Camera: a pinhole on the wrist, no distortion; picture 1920 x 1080 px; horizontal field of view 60.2 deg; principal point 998.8 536.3 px. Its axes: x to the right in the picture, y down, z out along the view. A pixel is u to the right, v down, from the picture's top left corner.
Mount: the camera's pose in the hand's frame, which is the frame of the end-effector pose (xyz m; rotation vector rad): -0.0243 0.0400 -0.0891 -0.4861 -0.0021 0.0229
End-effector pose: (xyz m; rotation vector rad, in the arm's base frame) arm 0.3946 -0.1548 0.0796 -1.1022 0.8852 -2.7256
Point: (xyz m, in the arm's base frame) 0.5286 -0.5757 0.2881
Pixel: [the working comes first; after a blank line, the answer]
In the camera's frame: 0.1694 -0.0800 0.5259

1532 285
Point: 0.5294 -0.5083 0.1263
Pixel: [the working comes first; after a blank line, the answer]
In the camera's frame: 0.0521 0.0083 0.4302

1199 568
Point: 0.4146 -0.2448 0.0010
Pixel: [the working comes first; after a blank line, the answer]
In the camera's frame: -0.0133 0.0188 0.1237

821 789
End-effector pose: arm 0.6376 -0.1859 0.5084 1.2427 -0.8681 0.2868
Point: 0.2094 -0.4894 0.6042
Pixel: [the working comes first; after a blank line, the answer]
In the camera's frame: -0.1101 -0.0827 0.5765

683 299
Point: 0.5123 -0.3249 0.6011
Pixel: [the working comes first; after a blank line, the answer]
In the camera's frame: 0.0431 -0.0781 0.2678

1266 53
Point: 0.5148 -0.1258 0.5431
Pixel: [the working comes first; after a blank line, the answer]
In the camera's frame: -0.0458 0.0320 0.1162

346 992
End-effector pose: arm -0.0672 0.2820 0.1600 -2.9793 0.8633 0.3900
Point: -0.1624 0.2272 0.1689
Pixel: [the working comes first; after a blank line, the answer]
In the camera's frame: -0.0259 0.0053 0.1137

622 613
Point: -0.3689 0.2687 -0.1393
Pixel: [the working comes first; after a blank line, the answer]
In the camera's frame: -0.1415 -0.1053 0.4509

479 150
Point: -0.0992 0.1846 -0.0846
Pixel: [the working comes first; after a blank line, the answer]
In the camera's frame: 0.1083 -0.1135 0.3085

outside the picture
